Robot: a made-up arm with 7 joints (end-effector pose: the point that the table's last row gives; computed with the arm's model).
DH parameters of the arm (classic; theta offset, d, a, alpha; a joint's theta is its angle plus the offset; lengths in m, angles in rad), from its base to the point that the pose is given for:
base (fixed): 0 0 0 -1.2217
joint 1: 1.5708 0 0 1.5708
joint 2: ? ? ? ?
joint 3: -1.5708 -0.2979 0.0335 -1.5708
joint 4: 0 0 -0.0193 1.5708
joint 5: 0 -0.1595 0 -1.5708
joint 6: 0 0 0 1.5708
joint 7: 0 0 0 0
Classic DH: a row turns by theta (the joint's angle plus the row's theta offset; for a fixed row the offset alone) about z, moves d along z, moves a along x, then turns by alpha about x.
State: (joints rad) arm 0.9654 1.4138 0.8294 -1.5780 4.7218 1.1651 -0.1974
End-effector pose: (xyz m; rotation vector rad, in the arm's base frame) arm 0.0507 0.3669 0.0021 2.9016 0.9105 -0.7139
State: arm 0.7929 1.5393 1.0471 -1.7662 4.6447 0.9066 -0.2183
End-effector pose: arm 0.1033 0.3197 0.0799 -2.8360 -0.5099 0.5199
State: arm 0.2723 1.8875 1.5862 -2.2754 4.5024 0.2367 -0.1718
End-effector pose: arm 0.0407 0.1485 0.2194 -2.0865 -0.2075 -0.1701
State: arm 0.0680 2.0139 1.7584 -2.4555 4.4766 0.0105 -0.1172
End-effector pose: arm -0.0167 0.1052 0.2142 -1.7929 -0.3362 -0.3956
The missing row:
joint 2: 1.2217 0 0 -1.5708
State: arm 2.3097 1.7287 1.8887 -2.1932 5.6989 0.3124 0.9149
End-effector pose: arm 0.1259 0.2471 0.0463 0.9359 -1.0373 -1.4023
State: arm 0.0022 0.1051 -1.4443 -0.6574 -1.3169 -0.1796 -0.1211
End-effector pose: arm 0.0137 -0.0684 -0.4456 -0.2341 -0.8675 -2.8048
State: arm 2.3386 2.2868 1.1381 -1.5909 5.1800 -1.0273 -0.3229
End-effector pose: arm 0.1426 0.3019 -0.1566 0.9883 0.3666 2.7840
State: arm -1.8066 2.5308 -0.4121 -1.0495 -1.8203 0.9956 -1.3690
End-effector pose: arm -0.2028 0.3027 0.2210 0.8672 2.2693 1.0004
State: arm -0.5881 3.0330 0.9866 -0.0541 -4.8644 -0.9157 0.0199
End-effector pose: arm -0.2222 0.0524 0.3979 -0.6082 1.7057 0.0183
